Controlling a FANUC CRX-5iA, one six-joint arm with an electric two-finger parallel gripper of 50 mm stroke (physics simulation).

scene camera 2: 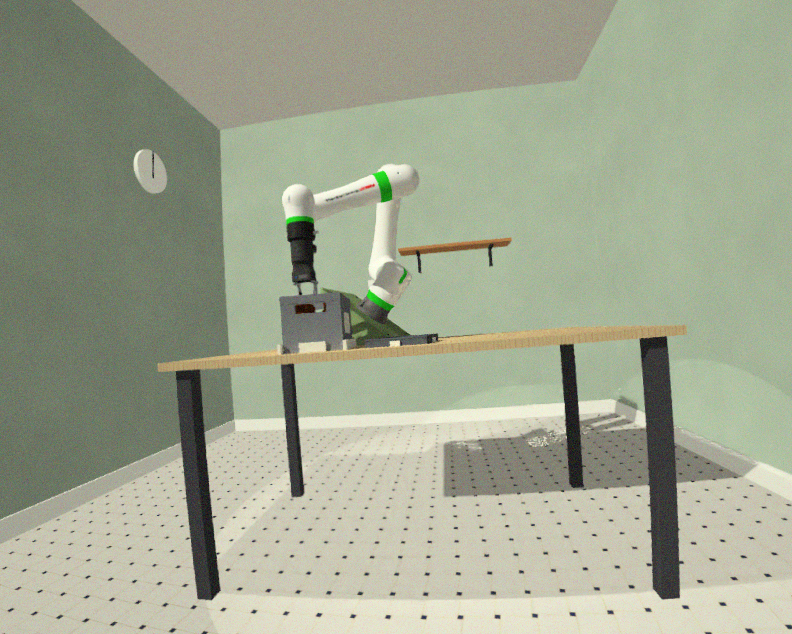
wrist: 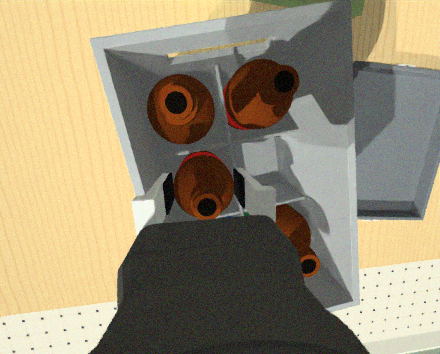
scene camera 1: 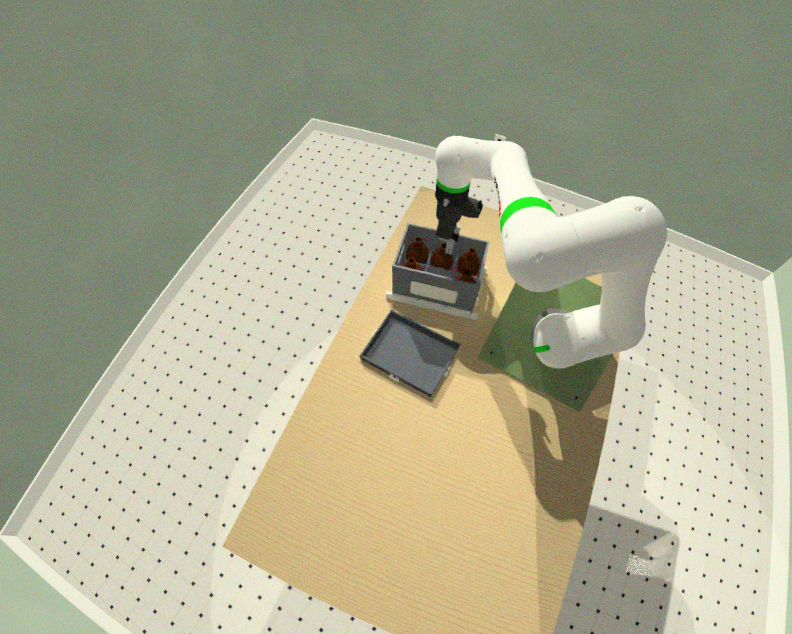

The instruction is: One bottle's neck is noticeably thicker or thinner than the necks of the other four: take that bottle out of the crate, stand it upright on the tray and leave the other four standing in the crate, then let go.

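Frame: origin at the arm's base, x left, y back, z up, level; metres.
Seen in the pictures: gripper, between the fingertips: [wrist: 203,183] [scene camera 1: 451,246]; arm's base, origin of its link: [scene camera 2: 370,314].
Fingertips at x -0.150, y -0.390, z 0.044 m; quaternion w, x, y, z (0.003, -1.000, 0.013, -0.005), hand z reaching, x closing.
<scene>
Offsets run from my fingertips to a thing's top centre. "spot": to the spot under its first point.
The grey crate @(dy -0.019, dx +0.041, dz +0.005 m) [scene camera 1: 404,284] [scene camera 2: 313,330] [wrist: 120,125] holds five brown bottles. In the wrist view, one bottle @(dy +0.065, dx -0.016, dz -0.007 m) [wrist: 195,131] is at top left, one @(dy +0.076, dx +0.073, dz -0.007 m) [wrist: 250,107] at top right with its neck to the right, one @(dy -0.025, dx +0.001, dz -0.007 m) [wrist: 204,175] at middle left, and one @(dy -0.100, dx +0.098, dz -0.007 m) [wrist: 295,227] at lower right. The fifth bottle @(dy -0.110, dx +0.009, dz -0.007 m) [scene camera 1: 417,251] shows in scene camera 1 at back left. I cannot tell which neck differs. My gripper [scene camera 1: 450,247] [scene camera 2: 307,289] [wrist: 203,183] is open, pointing down at about rim height, fingers either side of the middle-left bottle with gaps. The dark grey tray @(spot: dy -0.013, dx +0.324, dz -0.165 m) [scene camera 1: 409,353] [wrist: 400,120] bears nothing.
The crate's middle front compartment @(spot: dy -0.005, dx +0.107, dz -0.162 m) [wrist: 265,155] is empty. White strips @(spot: dy -0.002, dx +0.144, dz -0.150 m) [scene camera 1: 432,306] edge the crate's foot. A green board [scene camera 1: 508,337] [scene camera 2: 369,328] lies under the arm's base, right of crate and tray. The arm's links arch above it. A wall shelf [scene camera 2: 455,247] is behind.
</scene>
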